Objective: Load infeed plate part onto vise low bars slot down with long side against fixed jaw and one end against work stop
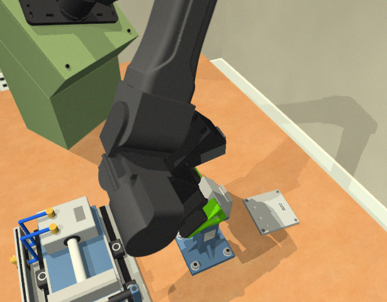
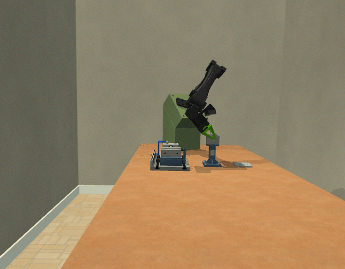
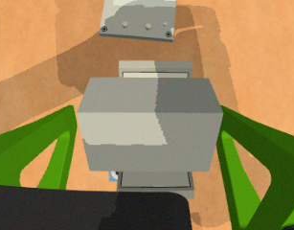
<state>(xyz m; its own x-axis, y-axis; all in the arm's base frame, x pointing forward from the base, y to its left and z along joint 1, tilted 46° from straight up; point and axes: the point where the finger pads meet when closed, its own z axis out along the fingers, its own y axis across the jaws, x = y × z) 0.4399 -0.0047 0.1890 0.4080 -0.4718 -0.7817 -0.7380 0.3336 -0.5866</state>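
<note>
My gripper is now right at the grey part. The rest, counted from my hand: infeed plate 10 mm ahead, 170 mm to the left, 150 mm below; then work stop 50 mm ahead, 180 mm to the right, 60 mm below; then white cylinder rod 40 mm behind, 220 mm to the right, 70 mm below.
</note>
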